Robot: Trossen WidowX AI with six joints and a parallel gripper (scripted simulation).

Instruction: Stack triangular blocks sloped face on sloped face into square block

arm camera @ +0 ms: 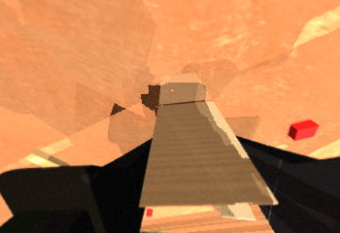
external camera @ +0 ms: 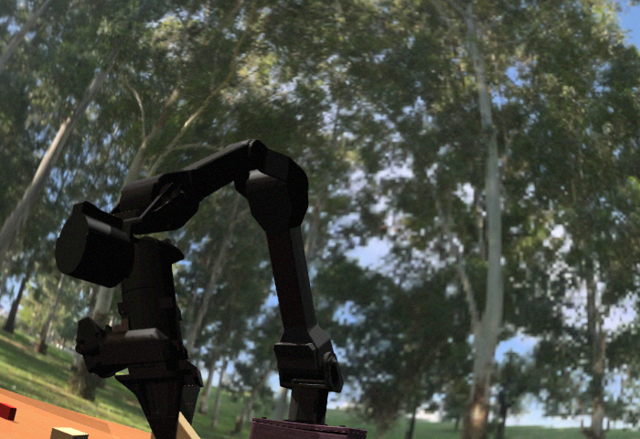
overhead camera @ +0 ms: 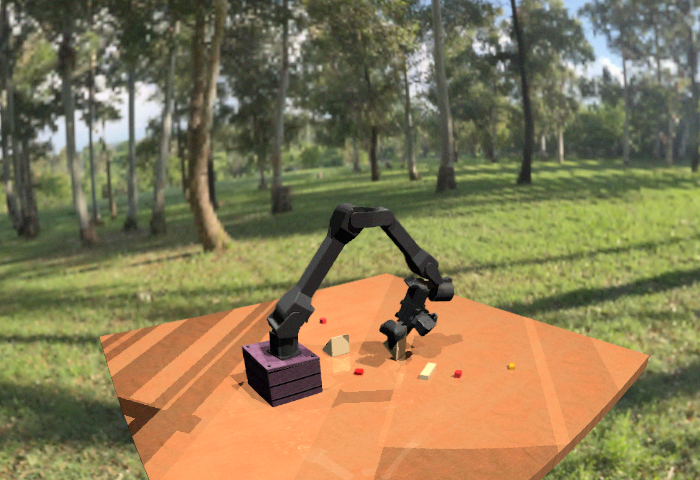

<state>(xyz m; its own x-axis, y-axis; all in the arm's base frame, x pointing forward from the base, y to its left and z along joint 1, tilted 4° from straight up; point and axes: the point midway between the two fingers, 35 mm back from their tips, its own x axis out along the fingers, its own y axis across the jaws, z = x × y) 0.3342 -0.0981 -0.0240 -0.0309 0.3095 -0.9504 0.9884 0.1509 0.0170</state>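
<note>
Now: gripper tip 40 mm past the cream bar, 140 mm to the left of it and 30 mm above it. Round my gripper tip: flat dark piece: 200 mm ahead, 100 mm to the left, 30 mm below; orange cube: 100 mm ahead, 330 mm to the right, 30 mm below; triangular block: 10 mm above.
</note>
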